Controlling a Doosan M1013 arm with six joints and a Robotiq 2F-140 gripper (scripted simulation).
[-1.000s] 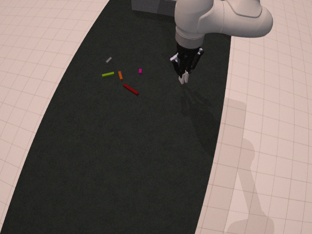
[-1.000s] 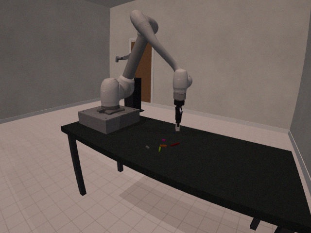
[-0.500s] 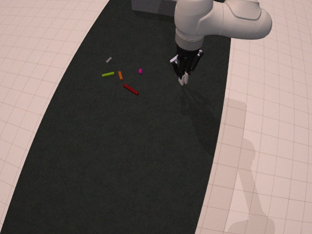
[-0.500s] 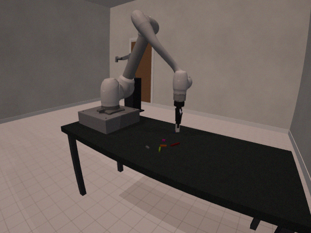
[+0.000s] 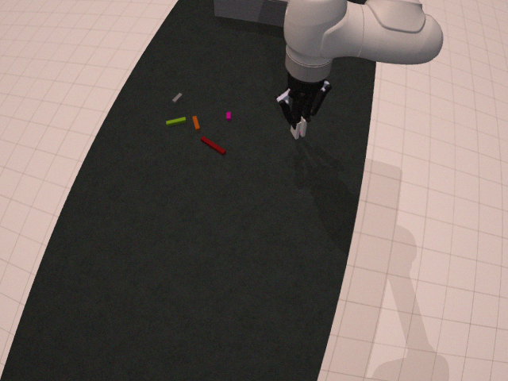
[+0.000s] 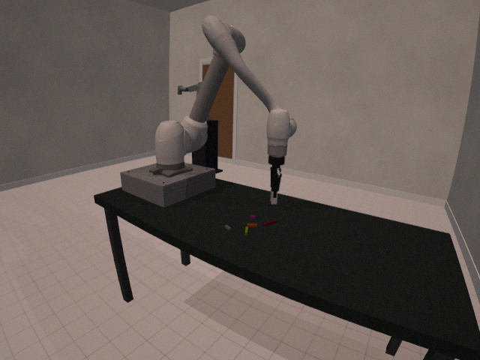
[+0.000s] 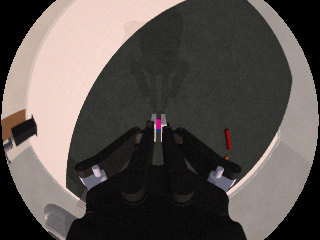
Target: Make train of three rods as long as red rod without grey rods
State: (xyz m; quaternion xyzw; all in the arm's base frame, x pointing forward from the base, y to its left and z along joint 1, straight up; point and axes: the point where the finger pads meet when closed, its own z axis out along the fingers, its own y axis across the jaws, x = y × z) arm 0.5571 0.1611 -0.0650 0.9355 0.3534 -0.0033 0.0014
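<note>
Now: hand 20 mm past the blue rod, 10 mm to the left of it and 40 mm above it. From my hand the other things lie so: red rod: 90 mm ahead, 180 mm to the right, 40 mm below; lime rod: 40 mm ahead, 300 mm to the right, 40 mm below; orange rod: 40 mm ahead, 250 mm to the right, 40 mm below.
</note>
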